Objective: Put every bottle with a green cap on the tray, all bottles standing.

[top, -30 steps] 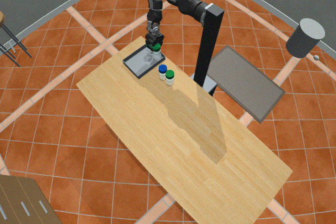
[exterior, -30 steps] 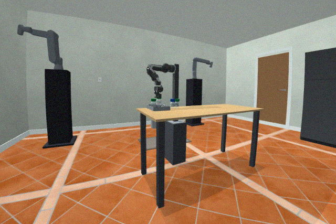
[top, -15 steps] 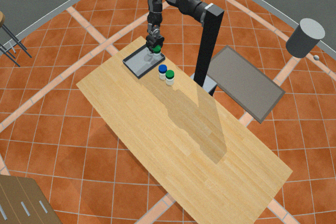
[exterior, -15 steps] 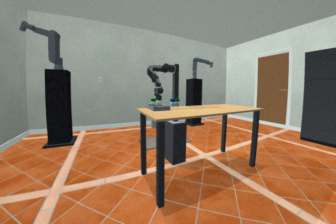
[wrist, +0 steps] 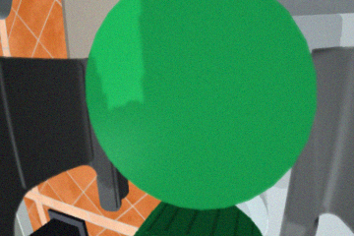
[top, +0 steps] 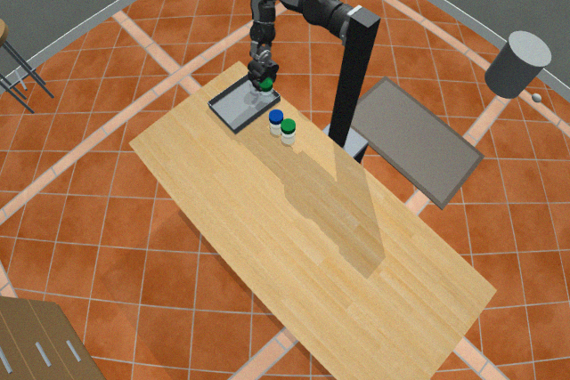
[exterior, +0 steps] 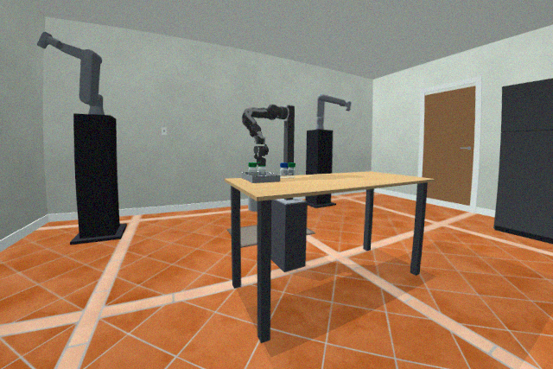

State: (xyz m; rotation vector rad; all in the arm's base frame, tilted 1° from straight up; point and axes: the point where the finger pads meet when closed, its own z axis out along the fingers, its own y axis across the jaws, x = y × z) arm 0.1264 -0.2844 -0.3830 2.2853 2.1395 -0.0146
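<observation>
Now: the tray 8 cm ahead of my hand, 3 cm to the right of it and 8 cm below it. The rest, counted from my hand: blue-capped bottle 8 cm ahead, 15 cm to the left, 5 cm below.
</observation>
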